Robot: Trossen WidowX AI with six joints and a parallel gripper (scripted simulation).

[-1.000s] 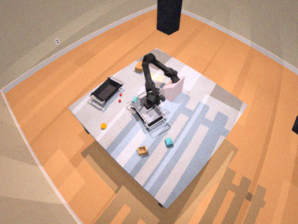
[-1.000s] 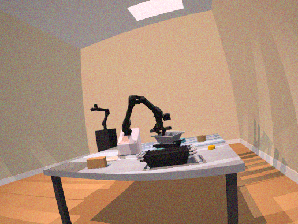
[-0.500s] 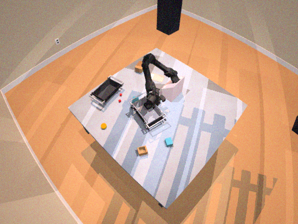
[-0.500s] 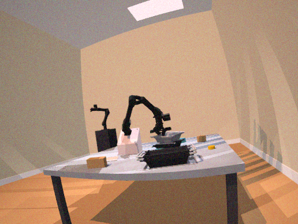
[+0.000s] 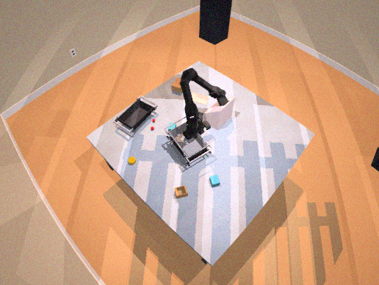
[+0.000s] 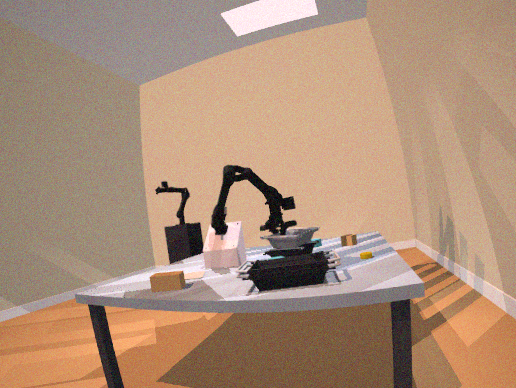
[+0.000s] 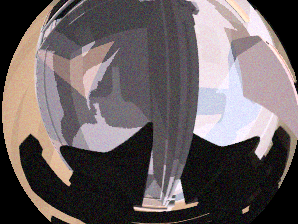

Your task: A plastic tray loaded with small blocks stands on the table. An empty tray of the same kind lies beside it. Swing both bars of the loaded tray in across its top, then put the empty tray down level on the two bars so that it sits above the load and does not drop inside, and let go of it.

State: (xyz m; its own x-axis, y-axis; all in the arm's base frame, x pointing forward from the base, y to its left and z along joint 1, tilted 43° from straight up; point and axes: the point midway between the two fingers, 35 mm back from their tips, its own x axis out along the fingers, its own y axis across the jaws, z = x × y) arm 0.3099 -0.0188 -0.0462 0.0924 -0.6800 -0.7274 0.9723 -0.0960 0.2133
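The grey tray is 70 mm ahead of my gripper tip, 30 mm above it and 20 mm to the right of it. Also, from my gripper tip: yellow disc: 410 mm ahead, 220 mm to the right, 80 mm below; then orange block: 520 mm to the right, 330 mm behind, 50 mm below; then brown box: 340 mm ahead, 190 mm to the left, 70 mm below.
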